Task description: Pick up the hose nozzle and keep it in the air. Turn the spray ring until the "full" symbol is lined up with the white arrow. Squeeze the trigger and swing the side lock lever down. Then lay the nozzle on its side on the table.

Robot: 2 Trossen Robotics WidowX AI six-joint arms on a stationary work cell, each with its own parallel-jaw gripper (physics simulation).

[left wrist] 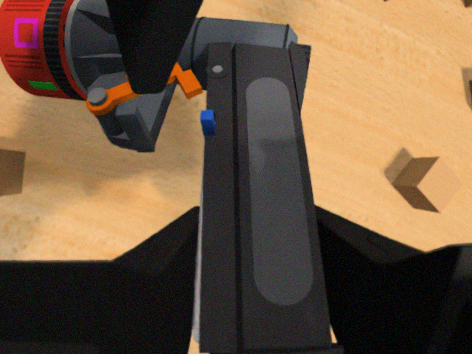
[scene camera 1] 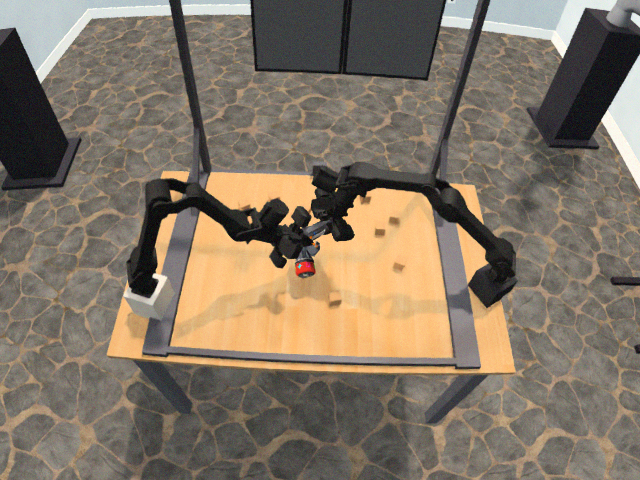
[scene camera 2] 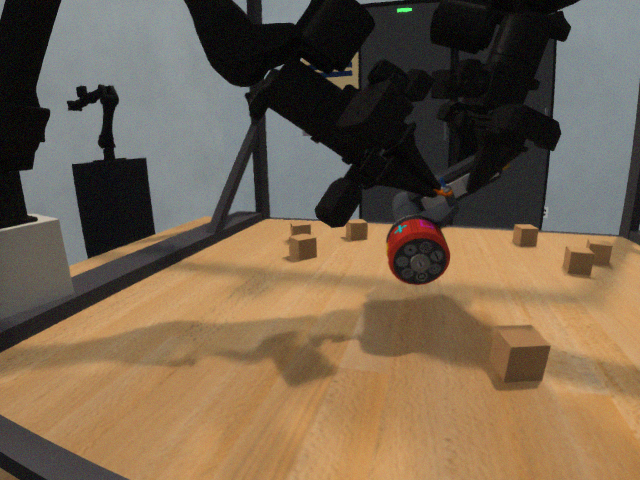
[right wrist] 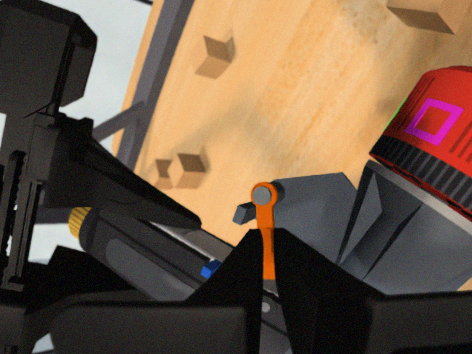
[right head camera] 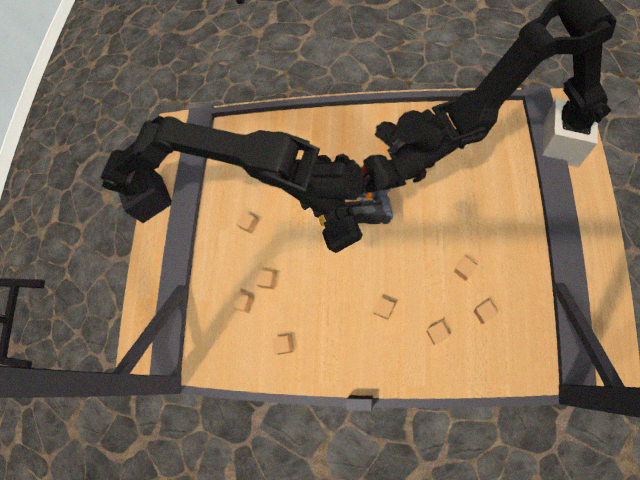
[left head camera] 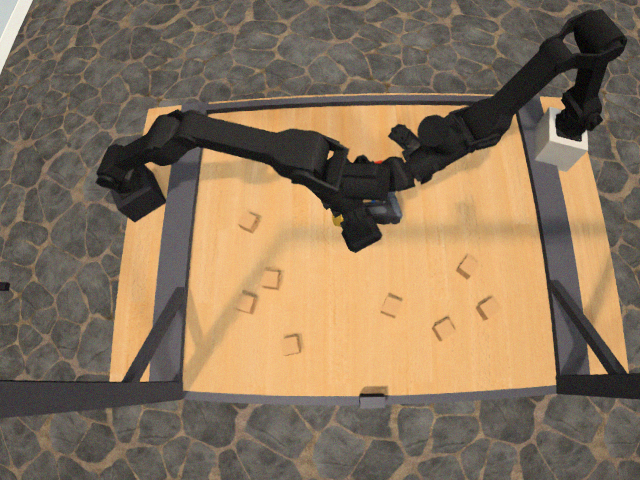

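Pixels of known places: left gripper, fingertip midpoint: (left wrist: 252,215) (scene camera 1: 323,229) (scene camera 2: 462,188) (right wrist: 189,255) (right head camera: 349,216) (left head camera: 360,216); right gripper, fingertip midpoint: (left wrist: 146,88) (scene camera 1: 312,242) (scene camera 2: 437,193) (right wrist: 266,239); left arm's base, origin of the base link: (scene camera 1: 497,275) (right head camera: 134,186) (left head camera: 128,183); right arm's base, origin of the base link: (scene camera 1: 145,286) (scene camera 2: 3,224) (right head camera: 576,120) (left head camera: 568,127).
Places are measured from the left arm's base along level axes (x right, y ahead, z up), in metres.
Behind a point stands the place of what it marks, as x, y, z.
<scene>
The hose nozzle (left head camera: 385,210) @(0.406, 0.456, 0.047) (right head camera: 376,211) @(0.411, 0.458, 0.045) (left wrist: 235,40) @(0.398, 0.480, 0.033) is in the air above the table. My left gripper (left wrist: 252,215) @(0.389, 0.408, 0.042) is shut on its dark handle (left wrist: 272,190) @(0.393, 0.419, 0.067) (right wrist: 145,260) @(0.386, 0.414, 0.069). The red spray ring (scene camera 1: 305,268) @(0.302, 0.519, 0.019) (scene camera 2: 419,232) @(0.296, 0.522, 0.018) (left wrist: 25,50) @(0.306, 0.500, 0.019) (right wrist: 452,115) @(0.307, 0.512, 0.022) faces scene camera 2; a magenta square, a green bar and a cyan plus show on it. The white arrow does not show. My right gripper (right wrist: 266,239) @(0.360, 0.464, 0.043) (scene camera 2: 440,193) @(0.360, 0.464, 0.043) is shut on the orange side lock lever (right wrist: 266,217) @(0.351, 0.465, 0.045) (left wrist: 117,96) @(0.349, 0.462, 0.047) beside the grey body. A blue tab (left wrist: 208,123) @(0.379, 0.444, 0.056) (right wrist: 210,269) @(0.377, 0.448, 0.056) shows on the handle's edge; the trigger is mostly hidden.
Several small wooden blocks stand on the table (scene camera 1: 248,330) @(0.250, 0.739, -0.089), one (scene camera 1: 334,298) @(0.207, 0.470, -0.055) (scene camera 2: 519,353) @(0.202, 0.477, -0.061) toward scene camera 1. The two arms are very close together over the table. Dark frame rails (scene camera 1: 312,358) @(0.076, 0.619, -0.068) edge it, with posts (scene camera 1: 187,72) @(0.904, 0.612, 0.372) (scene camera 1: 465,72) @(0.463, -0.115, 0.420) at two corners.
</scene>
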